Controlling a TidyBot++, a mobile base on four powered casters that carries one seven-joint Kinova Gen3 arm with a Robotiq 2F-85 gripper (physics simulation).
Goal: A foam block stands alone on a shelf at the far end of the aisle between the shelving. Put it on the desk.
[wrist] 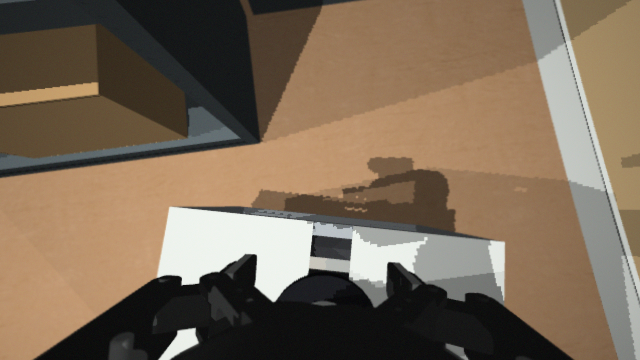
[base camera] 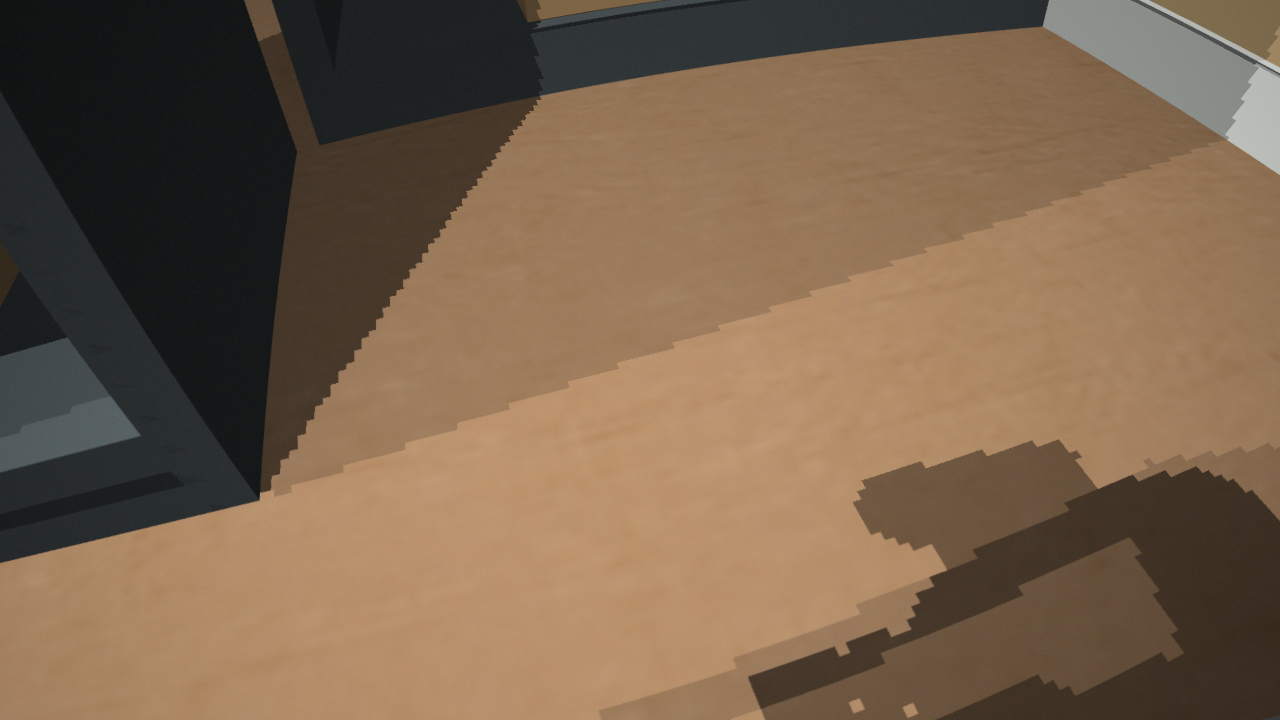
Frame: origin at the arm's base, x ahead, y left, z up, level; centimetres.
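Seen in the pictures: gripper, fingertip midpoint: [wrist: 321,273].
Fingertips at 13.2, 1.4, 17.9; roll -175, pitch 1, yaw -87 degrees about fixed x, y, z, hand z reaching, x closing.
Observation:
A point is followed by its place in that frame, as x, y, z.
My gripper [wrist: 321,273] {13.2, 1.4, 17.9} is open in the wrist view, its two fingers wide apart at the bottom of the picture. It points down over the white top of my own mobile base [wrist: 225,240] {11.0, 15.8, -1.4}, and no object shows between the fingers. The foam block and the desk do not show in the base camera view or the wrist view. At the far end of the floor in the base camera view, the bottom of a dark shelf unit [base camera: 760,49] {92.4, -15.7, -38.5} shows; its upper shelves are out of the picture.
A dark shelving unit [base camera: 161,223] {43.2, 26.1, -24.1} [wrist: 200,60] {40.3, 25.4, -3.5} stands on the left, its near corner close ahead of my base. A brown box [wrist: 50,125] {28.8, 61.7, -14.0} sits on its low shelf. A wall with a pale baseboard [base camera: 1136,67] {85.9, -60.2, -38.1} [wrist: 575,100] {55.2, -67.6, -32.2} runs along the right. The arm's shadow lies on the wooden floor [base camera: 537,537] {32.3, 6.7, -39.6} [wrist: 400,115] {49.5, -20.4, -39.6}.

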